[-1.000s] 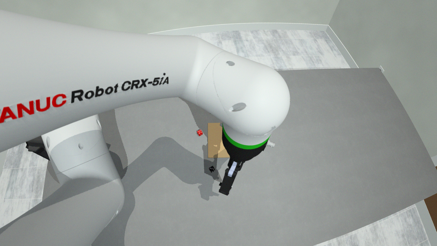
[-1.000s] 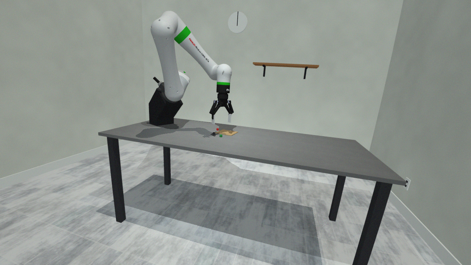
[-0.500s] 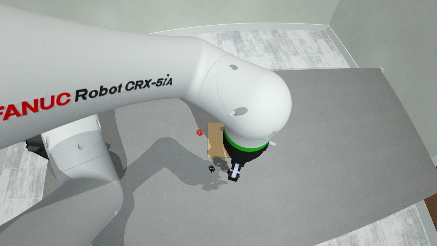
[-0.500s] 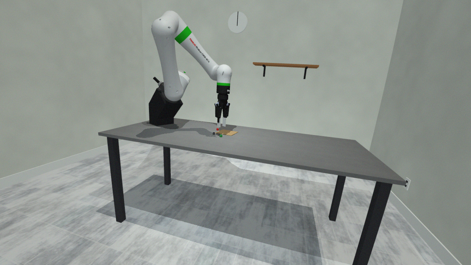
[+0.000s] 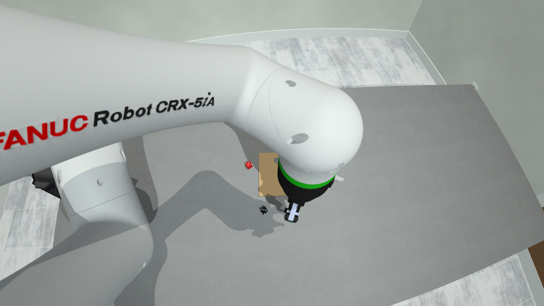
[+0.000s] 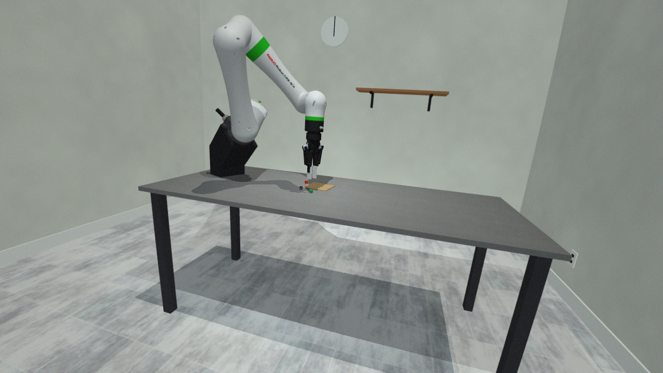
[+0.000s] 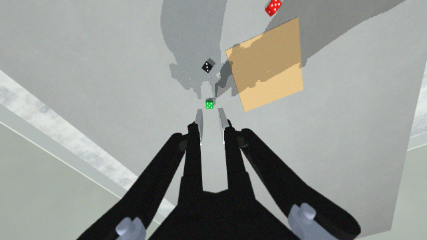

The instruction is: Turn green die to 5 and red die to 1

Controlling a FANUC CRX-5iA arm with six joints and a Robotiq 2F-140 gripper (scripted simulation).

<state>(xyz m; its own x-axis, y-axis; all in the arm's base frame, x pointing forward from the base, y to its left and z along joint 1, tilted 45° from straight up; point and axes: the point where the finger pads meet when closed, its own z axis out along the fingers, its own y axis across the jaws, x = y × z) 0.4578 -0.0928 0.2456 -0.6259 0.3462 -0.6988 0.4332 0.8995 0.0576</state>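
My gripper is now 10 cm above the green die. Round my hand: red die: 19 cm to the left, 10 cm below, 7 cm behind; then tan mat: 14 cm to the left, 11 cm below, 2 cm ahead; then black die: 10 cm below, 6 cm behind, 4 cm to the left.
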